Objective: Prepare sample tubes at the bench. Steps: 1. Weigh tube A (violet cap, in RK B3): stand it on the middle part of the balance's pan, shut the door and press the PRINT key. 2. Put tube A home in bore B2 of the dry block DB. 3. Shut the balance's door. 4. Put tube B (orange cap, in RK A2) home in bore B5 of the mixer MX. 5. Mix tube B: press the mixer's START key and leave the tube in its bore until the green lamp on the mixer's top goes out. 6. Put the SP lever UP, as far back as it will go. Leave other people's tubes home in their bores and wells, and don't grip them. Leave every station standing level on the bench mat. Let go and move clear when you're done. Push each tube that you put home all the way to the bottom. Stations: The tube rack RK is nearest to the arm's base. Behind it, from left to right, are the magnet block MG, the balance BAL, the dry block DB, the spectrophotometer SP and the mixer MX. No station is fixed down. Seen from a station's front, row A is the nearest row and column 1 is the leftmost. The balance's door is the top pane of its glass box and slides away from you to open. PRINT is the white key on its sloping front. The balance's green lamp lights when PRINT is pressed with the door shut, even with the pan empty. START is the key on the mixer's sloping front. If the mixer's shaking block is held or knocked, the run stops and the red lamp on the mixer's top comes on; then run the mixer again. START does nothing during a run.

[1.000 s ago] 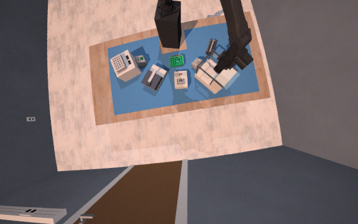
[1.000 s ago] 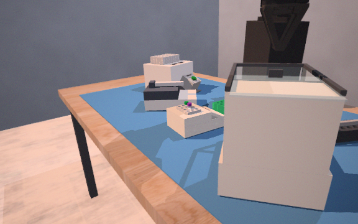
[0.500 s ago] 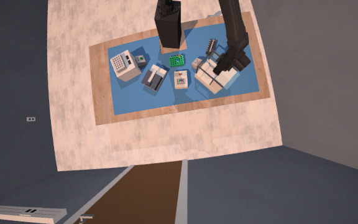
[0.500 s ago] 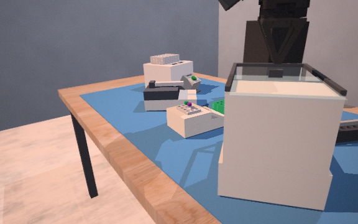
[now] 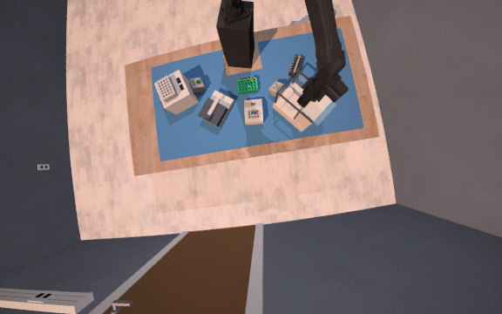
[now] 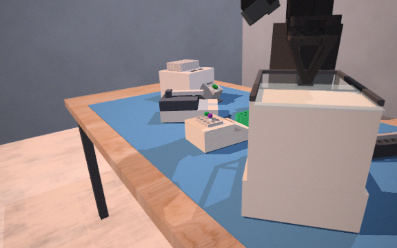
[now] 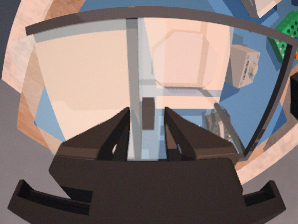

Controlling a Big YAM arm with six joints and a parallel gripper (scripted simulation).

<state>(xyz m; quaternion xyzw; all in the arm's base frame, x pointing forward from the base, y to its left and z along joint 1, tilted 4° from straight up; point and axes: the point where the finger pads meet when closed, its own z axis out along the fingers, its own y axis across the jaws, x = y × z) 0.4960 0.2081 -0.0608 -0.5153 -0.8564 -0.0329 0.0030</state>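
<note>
Right now the balance door is 2 cm ahead of my hand, 1 cm to the left of it and 1 cm below it. Also, from my hand: dry block 9 cm behind, 27 cm to the right, 19 cm below; blue-capped tube 26 cm behind, 24 cm to the right, 19 cm below; magnet block 28 cm behind, 9 cm to the left, 20 cm below.
</note>
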